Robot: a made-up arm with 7 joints.
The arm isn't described. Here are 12 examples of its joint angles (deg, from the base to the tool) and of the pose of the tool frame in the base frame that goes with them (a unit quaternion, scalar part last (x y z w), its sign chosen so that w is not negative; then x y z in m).
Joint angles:
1: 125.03 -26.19 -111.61 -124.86 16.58 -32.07 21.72
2: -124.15 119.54 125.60 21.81 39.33 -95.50 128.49
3: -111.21 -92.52 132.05 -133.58 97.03 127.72 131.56
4: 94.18 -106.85 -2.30 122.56 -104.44 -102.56 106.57
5: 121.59 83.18 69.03 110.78 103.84 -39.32 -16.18
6: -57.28 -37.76 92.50 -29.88 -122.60 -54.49 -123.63
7: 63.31 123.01 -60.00 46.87 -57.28 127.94 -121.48
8: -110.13 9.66 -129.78 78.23 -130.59 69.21 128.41
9: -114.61 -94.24 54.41 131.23 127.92 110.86 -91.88
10: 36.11 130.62 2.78 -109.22 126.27 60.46 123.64
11: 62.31 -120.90 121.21 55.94 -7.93 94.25 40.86
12: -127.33 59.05 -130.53 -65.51 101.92 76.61 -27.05
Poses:
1: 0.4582 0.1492 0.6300 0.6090 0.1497 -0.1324 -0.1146
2: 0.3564 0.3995 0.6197 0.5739 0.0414 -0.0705 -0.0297
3: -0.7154 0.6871 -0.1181 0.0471 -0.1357 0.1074 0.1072
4: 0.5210 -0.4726 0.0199 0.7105 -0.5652 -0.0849 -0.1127
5: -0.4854 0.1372 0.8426 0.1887 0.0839 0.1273 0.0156
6: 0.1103 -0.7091 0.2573 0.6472 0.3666 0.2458 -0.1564
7: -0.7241 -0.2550 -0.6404 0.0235 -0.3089 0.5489 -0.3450
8: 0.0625 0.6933 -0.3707 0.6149 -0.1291 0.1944 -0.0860
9: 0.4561 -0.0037 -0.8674 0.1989 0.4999 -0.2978 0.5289
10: 0.5106 -0.6443 0.4406 0.3605 -0.2201 0.4288 -0.8233
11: 0.4743 0.0904 0.7510 0.4504 -0.6053 -0.0146 -0.0685
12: 0.3278 0.3265 -0.3757 0.8030 0.2348 0.9618 -0.0605
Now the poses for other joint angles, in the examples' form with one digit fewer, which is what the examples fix.
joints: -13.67 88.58 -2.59 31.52 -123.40 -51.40 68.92
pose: -0.315 -0.220 -0.770 0.509 0.541 0.570 -0.038
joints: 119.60 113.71 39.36 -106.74 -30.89 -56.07 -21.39
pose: 0.325 -0.706 0.039 0.628 -0.459 0.370 -0.034
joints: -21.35 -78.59 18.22 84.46 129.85 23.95 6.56
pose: -0.304 -0.393 -0.638 0.589 0.600 -0.347 -0.378
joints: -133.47 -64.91 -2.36 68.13 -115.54 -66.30 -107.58
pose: 0.056 -0.726 -0.680 0.088 0.098 -0.433 0.573
